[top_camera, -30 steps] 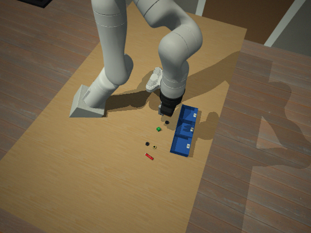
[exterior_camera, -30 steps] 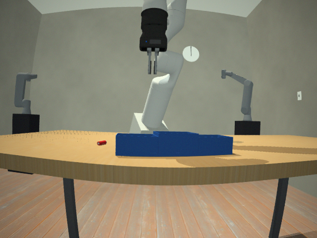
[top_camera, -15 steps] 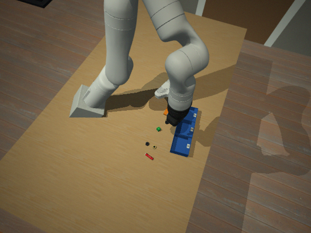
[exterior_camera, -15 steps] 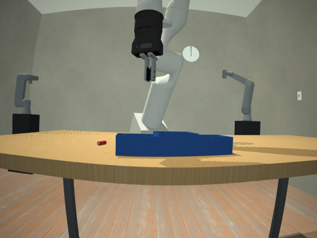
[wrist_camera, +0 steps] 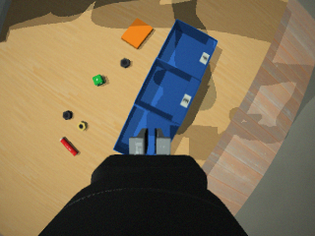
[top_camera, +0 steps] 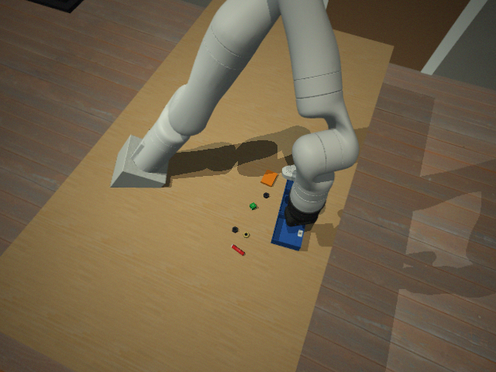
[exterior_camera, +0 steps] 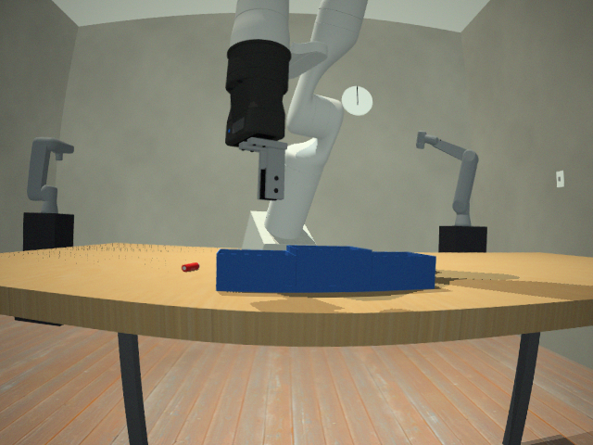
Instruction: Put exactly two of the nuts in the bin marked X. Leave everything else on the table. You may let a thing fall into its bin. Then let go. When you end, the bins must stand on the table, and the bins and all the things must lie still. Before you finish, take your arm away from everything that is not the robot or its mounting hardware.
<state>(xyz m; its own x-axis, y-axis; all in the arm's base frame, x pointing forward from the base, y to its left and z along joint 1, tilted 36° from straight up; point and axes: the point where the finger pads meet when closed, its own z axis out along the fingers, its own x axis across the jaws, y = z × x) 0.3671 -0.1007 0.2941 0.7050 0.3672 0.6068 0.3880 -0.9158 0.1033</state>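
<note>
Right now the row of blue bins is 70 mm to the left of my hand and 90 mm below it. From my hand the other things lie so: yellow nut (120 mm behind, 60 mm to the right, 110 mm below); then red cylinder (120 mm behind, 110 mm to the right, 110 mm below); then green block (130 mm behind, 30 mm to the left, 110 mm below).
</note>
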